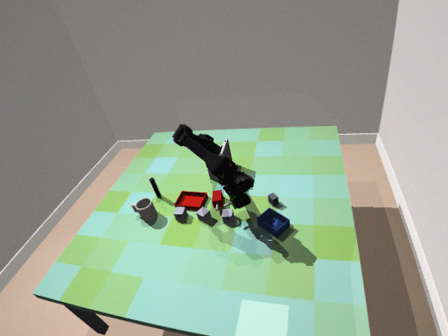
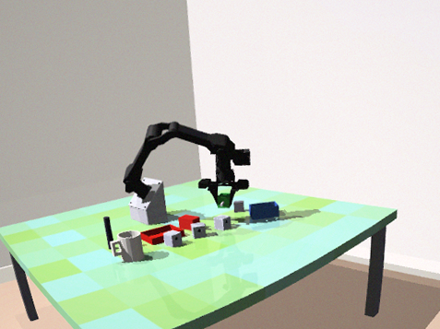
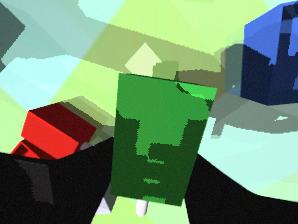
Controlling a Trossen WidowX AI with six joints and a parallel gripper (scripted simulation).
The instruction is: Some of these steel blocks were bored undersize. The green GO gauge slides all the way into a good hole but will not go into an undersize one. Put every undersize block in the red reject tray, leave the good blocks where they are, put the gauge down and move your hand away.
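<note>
Right now the green GO gauge is 20 mm above my gripper tip, 10 mm to the right of it and 10 mm ahead of it. Also, from my gripper tip: steel block (50 mm below, 40 mm to the right, 30 mm ahead); then blue tray (160 mm to the left, 60 mm below, 50 mm ahead); then darker grey block (150 mm to the left, 90 mm behind, 50 mm below).
</note>
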